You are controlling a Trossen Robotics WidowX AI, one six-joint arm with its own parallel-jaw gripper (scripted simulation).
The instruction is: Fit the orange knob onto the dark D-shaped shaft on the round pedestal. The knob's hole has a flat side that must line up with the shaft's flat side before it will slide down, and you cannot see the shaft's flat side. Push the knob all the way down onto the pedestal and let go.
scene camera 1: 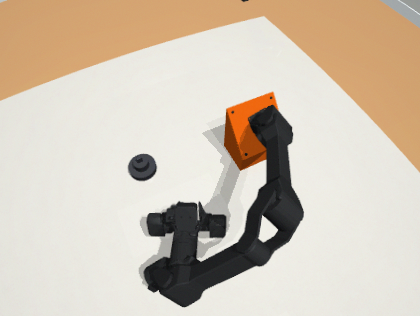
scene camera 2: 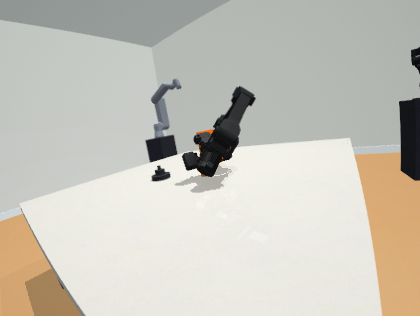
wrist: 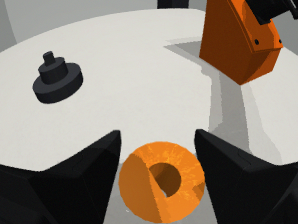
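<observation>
The gripper [scene camera 1: 189,202] is visible; the wrist view [wrist: 158,136] shows it as well.
</observation>
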